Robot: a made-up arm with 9 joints. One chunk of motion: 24 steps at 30 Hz.
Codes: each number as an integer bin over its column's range. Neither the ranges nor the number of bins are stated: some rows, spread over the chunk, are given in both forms.
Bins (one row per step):
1: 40 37 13 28 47 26 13 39 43
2: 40 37 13 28 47 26 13 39 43
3: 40 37 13 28 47 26 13 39 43
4: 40 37 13 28 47 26 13 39 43
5: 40 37 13 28 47 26 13 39 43
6: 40 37 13 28 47 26 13 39 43
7: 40 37 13 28 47 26 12 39 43
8: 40 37 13 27 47 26 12 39 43
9: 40 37 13 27 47 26 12 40 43
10: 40 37 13 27 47 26 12 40 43
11: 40 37 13 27 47 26 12 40 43
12: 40 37 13 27 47 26 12 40 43
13: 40 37 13 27 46 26 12 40 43
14: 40 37 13 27 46 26 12 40 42
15: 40 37 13 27 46 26 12 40 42
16: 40 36 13 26 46 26 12 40 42
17: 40 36 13 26 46 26 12 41 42
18: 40 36 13 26 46 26 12 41 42
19: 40 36 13 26 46 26 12 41 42
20: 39 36 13 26 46 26 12 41 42
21: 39 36 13 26 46 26 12 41 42
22: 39 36 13 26 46 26 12 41 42
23: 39 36 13 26 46 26 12 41 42
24: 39 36 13 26 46 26 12 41 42
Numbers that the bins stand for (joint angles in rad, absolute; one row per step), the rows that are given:
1: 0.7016 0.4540 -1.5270 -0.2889 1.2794 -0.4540 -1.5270 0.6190 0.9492
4: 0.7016 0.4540 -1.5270 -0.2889 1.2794 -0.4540 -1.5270 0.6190 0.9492
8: 0.7016 0.4540 -1.5270 -0.3714 1.2794 -0.4540 -1.6095 0.6190 0.9492
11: 0.7016 0.4540 -1.5270 -0.3714 1.2794 -0.4540 -1.6095 0.7016 0.9492
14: 0.7016 0.4540 -1.5270 -0.3714 1.1968 -0.4540 -1.6095 0.7016 0.8667
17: 0.7016 0.3714 -1.5270 -0.4540 1.1968 -0.4540 -1.6095 0.7841 0.8667
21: 0.6190 0.3714 -1.5270 -0.4540 1.1968 -0.4540 -1.6095 0.7841 0.8667
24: 0.6190 0.3714 -1.5270 -0.4540 1.1968 -0.4540 -1.6095 0.7841 0.8667
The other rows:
2: 0.7016 0.4540 -1.5270 -0.2889 1.2794 -0.4540 -1.5270 0.6190 0.9492
3: 0.7016 0.4540 -1.5270 -0.2889 1.2794 -0.4540 -1.5270 0.6190 0.9492
5: 0.7016 0.4540 -1.5270 -0.2889 1.2794 -0.4540 -1.5270 0.6190 0.9492
6: 0.7016 0.4540 -1.5270 -0.2889 1.2794 -0.4540 -1.5270 0.6190 0.9492
7: 0.7016 0.4540 -1.5270 -0.2889 1.2794 -0.4540 -1.6095 0.6190 0.9492
9: 0.7016 0.4540 -1.5270 -0.3714 1.2794 -0.4540 -1.6095 0.7016 0.9492
10: 0.7016 0.4540 -1.5270 -0.3714 1.2794 -0.4540 -1.6095 0.7016 0.9492
12: 0.7016 0.4540 -1.5270 -0.3714 1.2794 -0.4540 -1.6095 0.7016 0.9492
13: 0.7016 0.4540 -1.5270 -0.3714 1.1968 -0.4540 -1.6095 0.7016 0.9492
15: 0.7016 0.4540 -1.5270 -0.3714 1.1968 -0.4540 -1.6095 0.7016 0.8667
16: 0.7016 0.3714 -1.5270 -0.4540 1.1968 -0.4540 -1.6095 0.7016 0.8667
18: 0.7016 0.3714 -1.5270 -0.4540 1.1968 -0.4540 -1.6095 0.7841 0.8667
19: 0.7016 0.3714 -1.5270 -0.4540 1.1968 -0.4540 -1.6095 0.7841 0.8667
20: 0.6190 0.3714 -1.5270 -0.4540 1.1968 -0.4540 -1.6095 0.7841 0.8667
22: 0.6190 0.3714 -1.5270 -0.4540 1.1968 -0.4540 -1.6095 0.7841 0.8667
23: 0.6190 0.3714 -1.5270 -0.4540 1.1968 -0.4540 -1.6095 0.7841 0.8667

